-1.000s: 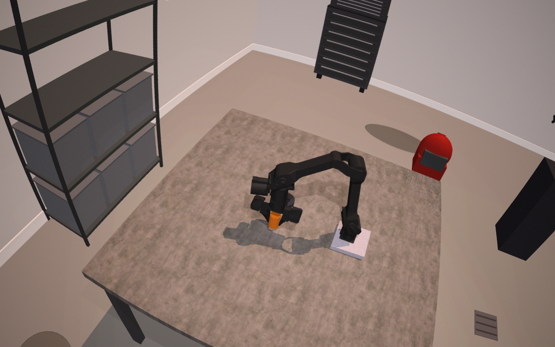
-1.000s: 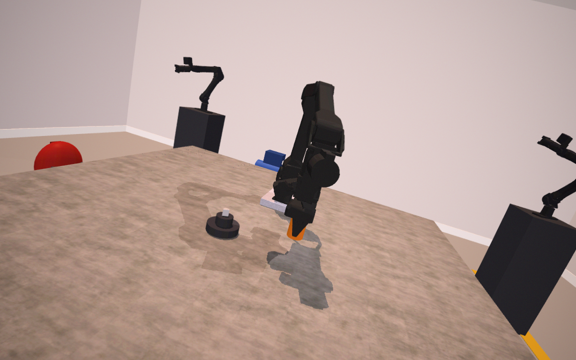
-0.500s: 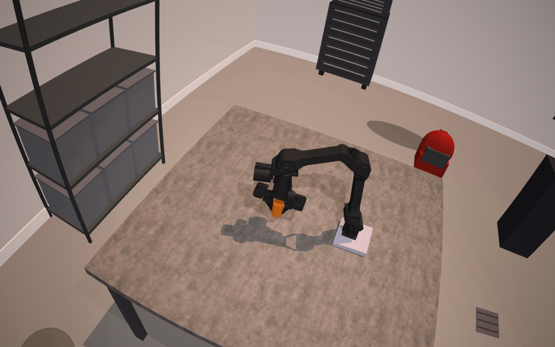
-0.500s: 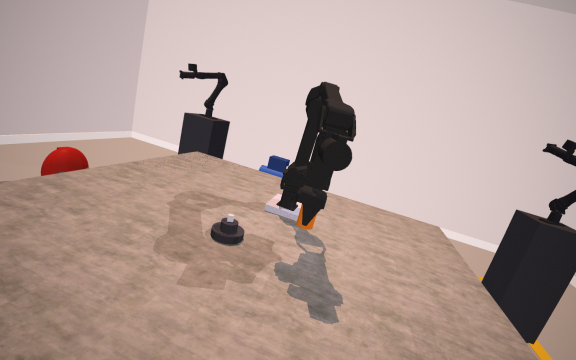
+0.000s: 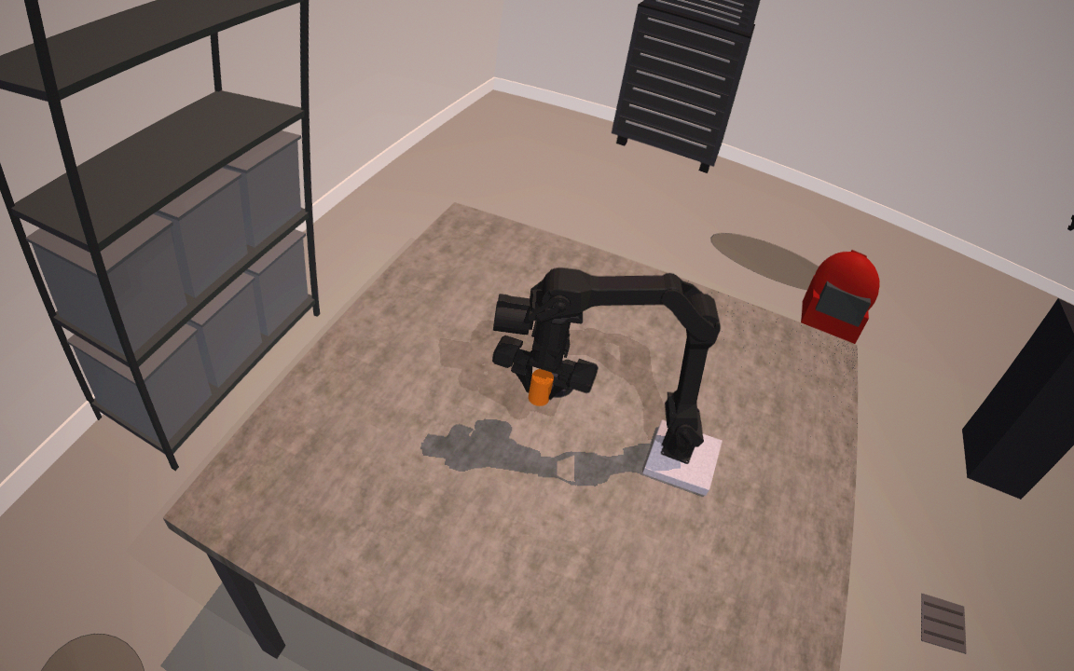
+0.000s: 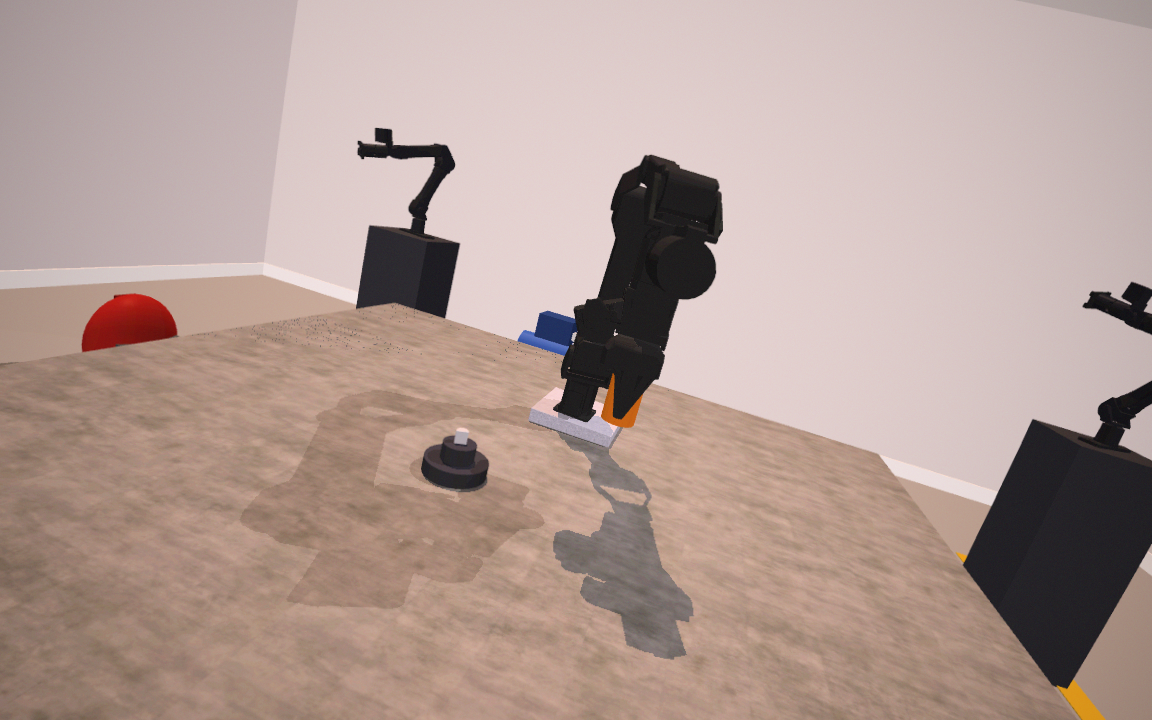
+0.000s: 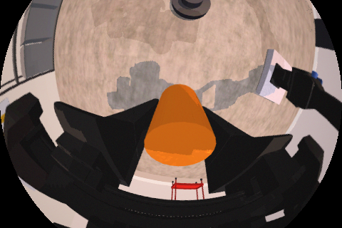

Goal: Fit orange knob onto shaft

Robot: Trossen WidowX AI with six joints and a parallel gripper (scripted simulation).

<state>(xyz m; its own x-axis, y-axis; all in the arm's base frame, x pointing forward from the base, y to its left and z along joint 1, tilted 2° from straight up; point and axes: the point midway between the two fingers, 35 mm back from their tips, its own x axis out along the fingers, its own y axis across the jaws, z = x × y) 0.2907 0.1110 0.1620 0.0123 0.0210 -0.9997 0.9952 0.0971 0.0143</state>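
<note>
The round pedestal lies 18 cm to the right of my gripper tip, 11 cm below it and 2 cm ahead of it. From my gripper tip the other things lie so: orange knob (3 cm above).
</note>
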